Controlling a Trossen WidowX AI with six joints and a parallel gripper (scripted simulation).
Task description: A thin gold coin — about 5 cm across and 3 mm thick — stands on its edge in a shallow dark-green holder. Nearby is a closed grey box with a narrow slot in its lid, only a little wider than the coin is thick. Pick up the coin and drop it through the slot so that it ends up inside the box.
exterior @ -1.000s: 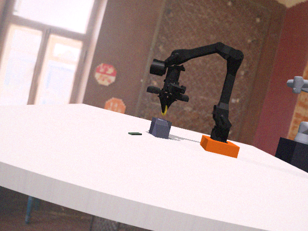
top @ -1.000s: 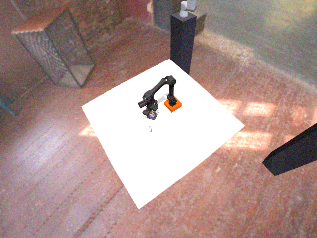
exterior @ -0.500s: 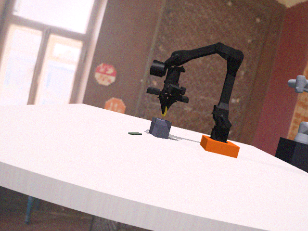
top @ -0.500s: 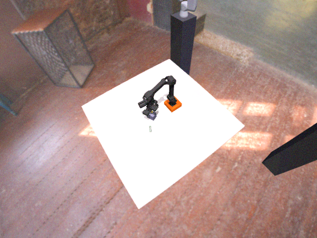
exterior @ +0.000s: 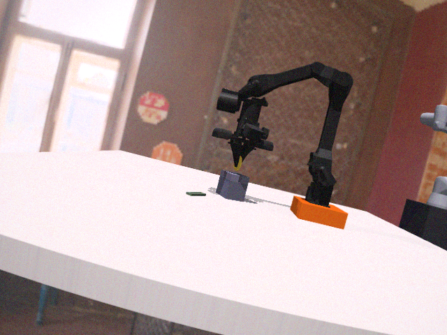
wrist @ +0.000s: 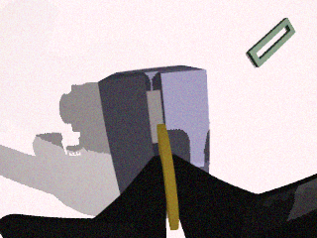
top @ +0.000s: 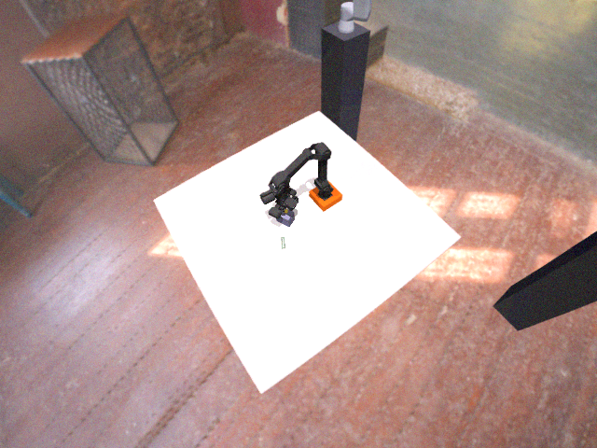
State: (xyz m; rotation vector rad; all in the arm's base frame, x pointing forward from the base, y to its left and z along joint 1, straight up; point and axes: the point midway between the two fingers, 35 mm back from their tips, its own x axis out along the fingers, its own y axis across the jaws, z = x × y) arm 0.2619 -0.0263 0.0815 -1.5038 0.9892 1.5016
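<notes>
Right now the gold coin is 10 mm above my gripper tip.
</notes>
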